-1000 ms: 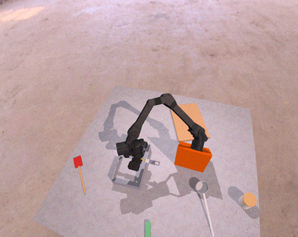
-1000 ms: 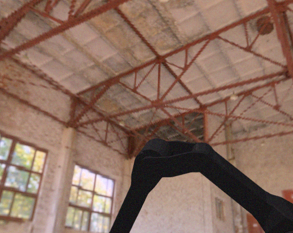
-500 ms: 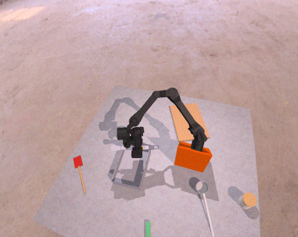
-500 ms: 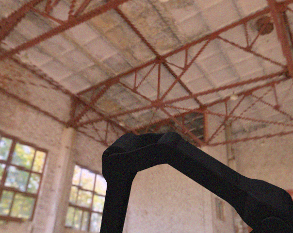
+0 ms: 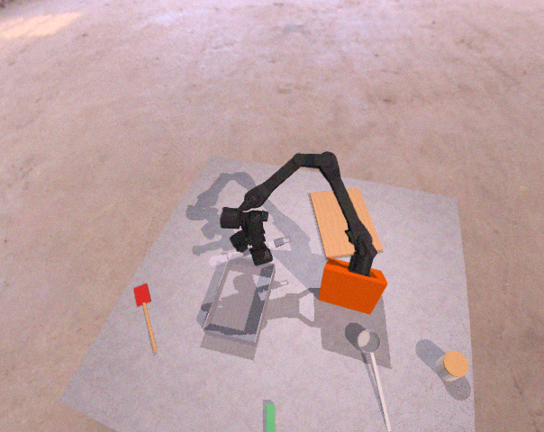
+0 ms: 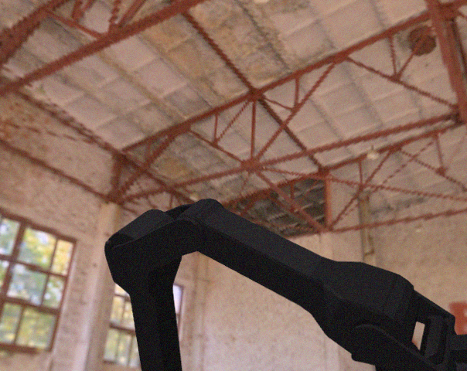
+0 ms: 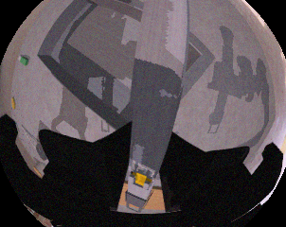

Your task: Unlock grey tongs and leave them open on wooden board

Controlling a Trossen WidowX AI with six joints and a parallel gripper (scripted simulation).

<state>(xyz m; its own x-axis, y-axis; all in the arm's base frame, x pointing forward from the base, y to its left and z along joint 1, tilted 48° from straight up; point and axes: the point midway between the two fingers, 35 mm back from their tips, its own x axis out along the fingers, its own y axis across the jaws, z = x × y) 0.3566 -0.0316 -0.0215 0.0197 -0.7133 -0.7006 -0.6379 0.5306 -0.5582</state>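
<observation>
Right now the yellow lock piece is 20 mm behind my gripper tip, 20 mm to the right of it and 40 mm above it. From my gripper tip the other things lie so: red spatula: 340 mm ahead, 310 mm to the left, 110 mm below; then wooden board: 260 mm behind, 350 mm to the right, 110 mm below; then roasting tin: 10 mm ahead, 140 mm to the left, 90 mm below.
</observation>
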